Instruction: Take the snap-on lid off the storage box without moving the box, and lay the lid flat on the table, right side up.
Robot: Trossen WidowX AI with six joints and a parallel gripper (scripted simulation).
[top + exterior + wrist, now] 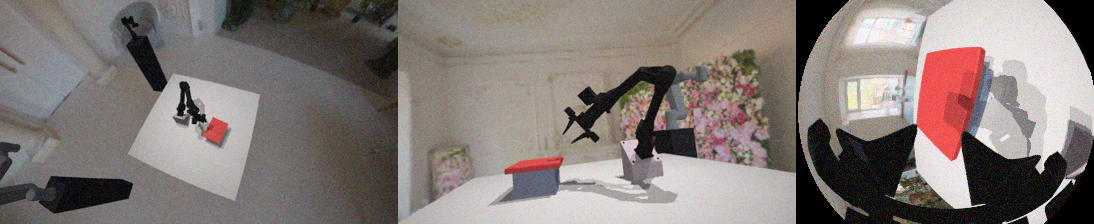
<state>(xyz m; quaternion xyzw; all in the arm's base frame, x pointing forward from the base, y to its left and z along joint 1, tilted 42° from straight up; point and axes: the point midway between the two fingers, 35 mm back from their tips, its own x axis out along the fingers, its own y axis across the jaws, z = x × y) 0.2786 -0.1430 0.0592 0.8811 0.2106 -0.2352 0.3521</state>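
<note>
Now: the red lid 120 mm ahead of my gripper tip, 30 mm to the right of it and 90 mm below it. Also, from my gripper tip: storage box: 120 mm ahead, 30 mm to the right, 140 mm below.
</note>
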